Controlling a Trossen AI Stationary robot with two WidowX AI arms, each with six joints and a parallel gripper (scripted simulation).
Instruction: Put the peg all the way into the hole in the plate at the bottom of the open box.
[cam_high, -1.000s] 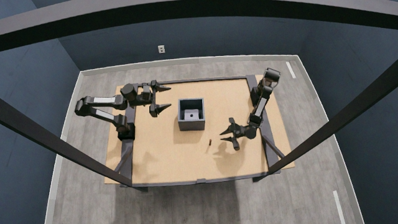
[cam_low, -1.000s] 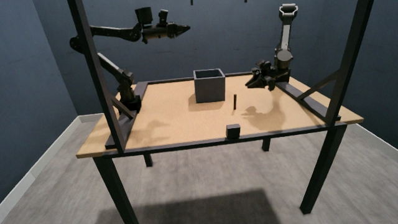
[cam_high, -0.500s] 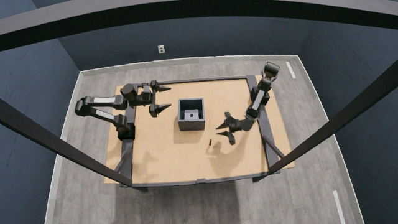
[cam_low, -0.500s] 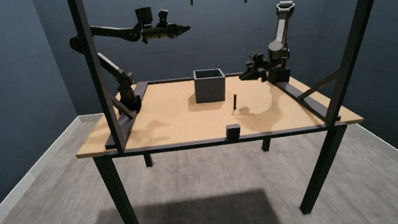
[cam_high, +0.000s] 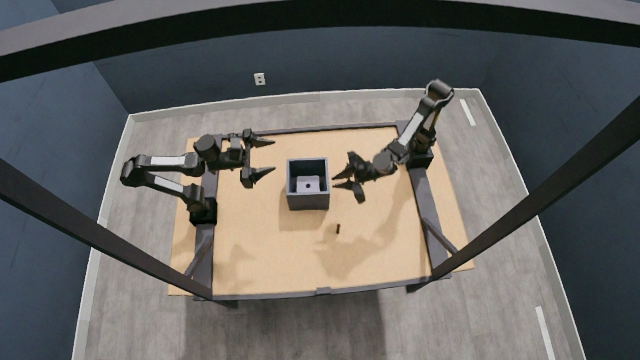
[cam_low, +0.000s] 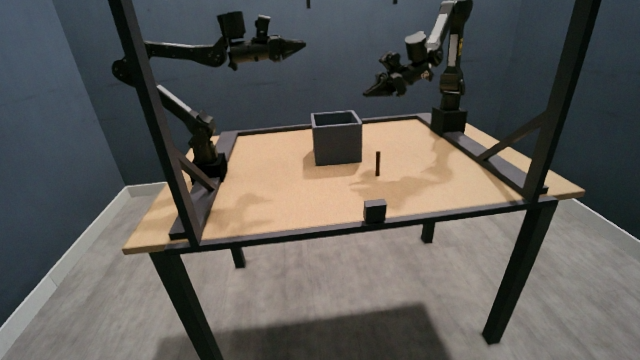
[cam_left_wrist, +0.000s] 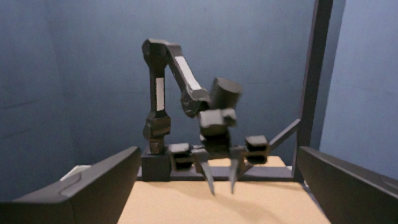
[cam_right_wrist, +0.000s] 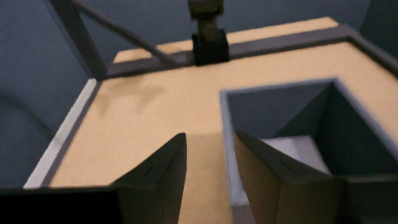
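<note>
Right now the dark brown peg is 20 cm below my right hand, 9 cm behind it and 3 cm to the left of it. Also, from my right hand: light plate (20 cm below, 11 cm ahead, 9 cm to the left).
</note>
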